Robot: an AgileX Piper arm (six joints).
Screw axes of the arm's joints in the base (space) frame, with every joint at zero. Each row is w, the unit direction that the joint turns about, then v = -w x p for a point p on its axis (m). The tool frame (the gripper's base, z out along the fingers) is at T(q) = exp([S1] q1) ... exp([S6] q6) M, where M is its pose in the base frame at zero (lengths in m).
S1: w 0 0 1 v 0 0 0
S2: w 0 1 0 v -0.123 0 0
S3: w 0 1 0 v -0.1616 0 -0.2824
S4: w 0.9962 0 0.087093 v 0 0.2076 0
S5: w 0 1 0 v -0.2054 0 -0.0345
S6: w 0.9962 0 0.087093 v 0 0.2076 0
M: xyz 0.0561 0 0.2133 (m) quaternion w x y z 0.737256 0 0.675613 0
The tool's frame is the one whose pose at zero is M.
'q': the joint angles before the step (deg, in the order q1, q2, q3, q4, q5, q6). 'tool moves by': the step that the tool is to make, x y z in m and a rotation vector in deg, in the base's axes. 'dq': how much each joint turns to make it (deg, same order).
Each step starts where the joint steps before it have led.
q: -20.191 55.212 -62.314 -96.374 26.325 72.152
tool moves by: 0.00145 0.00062 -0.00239 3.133 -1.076 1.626
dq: 0.001 -0.001 0.001 3.576 -0.897 0.003
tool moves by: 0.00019 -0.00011 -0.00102 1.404 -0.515 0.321
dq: -0.001 -0.001 0.000 1.533 -0.001 -0.003
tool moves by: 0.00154 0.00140 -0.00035 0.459 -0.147 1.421
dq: -0.002 0.002 -0.001 0.768 -1.290 0.002
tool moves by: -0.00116 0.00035 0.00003 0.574 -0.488 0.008
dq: 0.070 -0.214 0.069 0.424 0.210 0.279
